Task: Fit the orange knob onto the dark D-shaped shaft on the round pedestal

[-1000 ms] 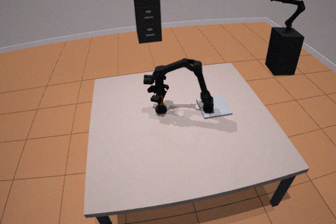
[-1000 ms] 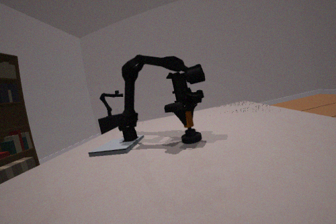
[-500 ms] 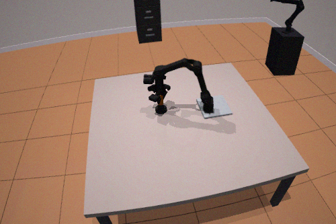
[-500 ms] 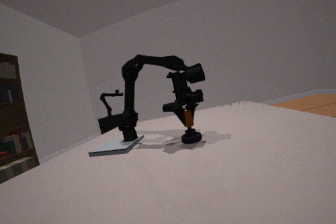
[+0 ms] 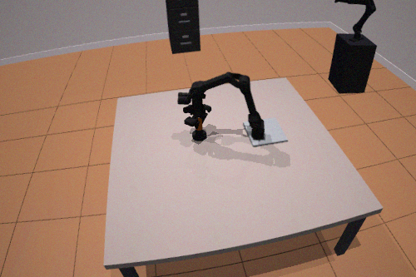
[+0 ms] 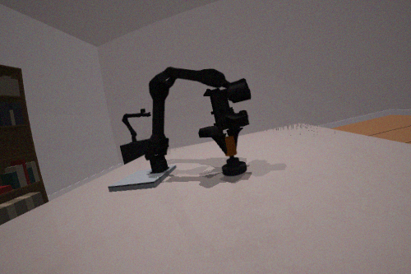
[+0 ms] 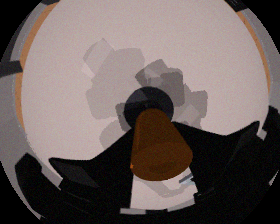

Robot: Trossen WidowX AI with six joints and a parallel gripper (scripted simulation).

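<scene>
Now: gripper tip 2 cm below the orange knob. Also, from my gripper tip: round pedestal (4 cm below).
</scene>
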